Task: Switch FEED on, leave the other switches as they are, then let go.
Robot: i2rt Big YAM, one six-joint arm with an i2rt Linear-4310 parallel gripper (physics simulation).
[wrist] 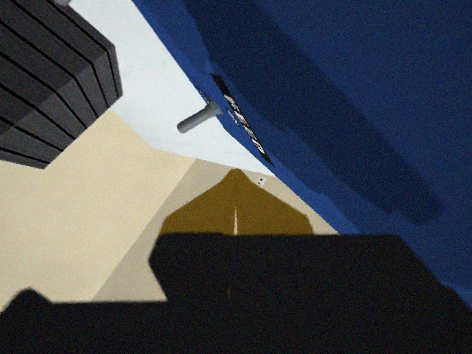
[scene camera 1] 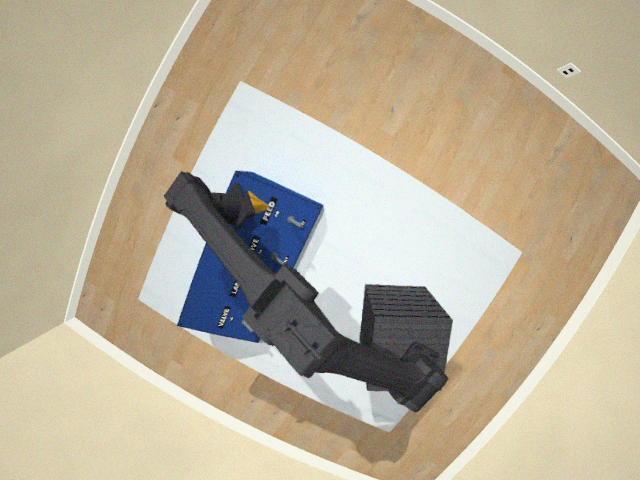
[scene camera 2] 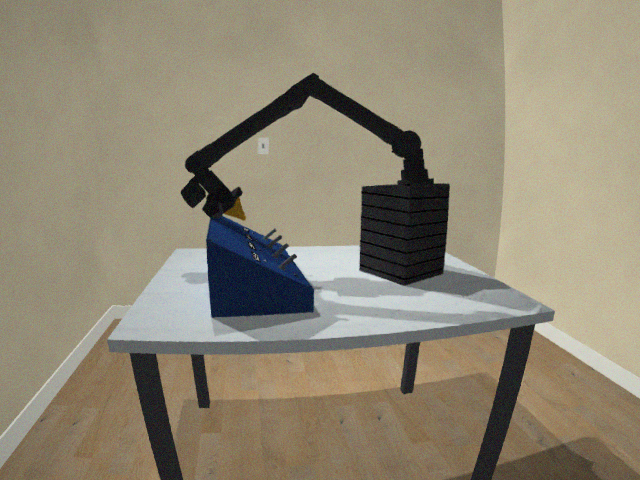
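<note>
There's a blue sloped switch panel (scene camera 1: 269, 233), and you'd find it in scene camera 2 as well (scene camera 2: 246, 277). My gripper (scene camera 1: 267, 207) is in view too, and the wrist view also shows my gripper (wrist: 235, 176).
</note>
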